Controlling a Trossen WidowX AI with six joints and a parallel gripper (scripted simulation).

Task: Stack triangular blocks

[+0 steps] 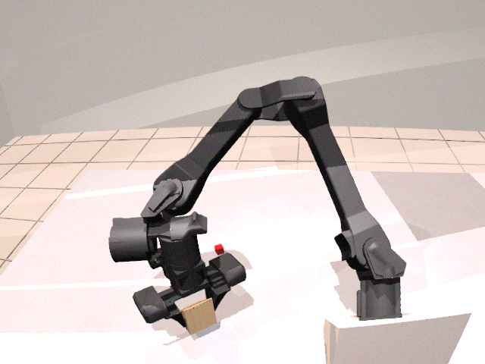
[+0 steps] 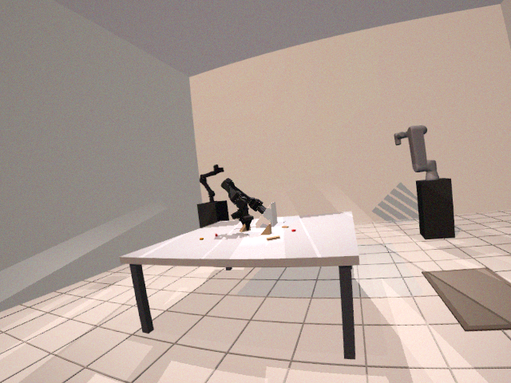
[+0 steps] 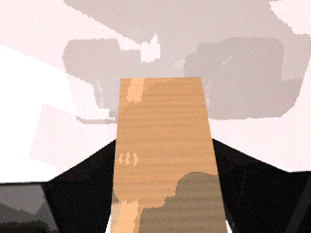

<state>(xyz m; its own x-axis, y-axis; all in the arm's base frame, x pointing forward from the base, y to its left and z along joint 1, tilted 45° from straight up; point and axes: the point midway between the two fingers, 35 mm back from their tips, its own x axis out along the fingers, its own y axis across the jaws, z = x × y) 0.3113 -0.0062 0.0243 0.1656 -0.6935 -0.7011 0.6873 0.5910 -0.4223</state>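
Now: the tan triangular block 1 cm above my gripper tip. From my gripper tip the other things lie so: wooden stick (15 cm ahead, 25 cm to the left, 3 cm below); small red cube (3 cm ahead, 23 cm to the right, 3 cm below).
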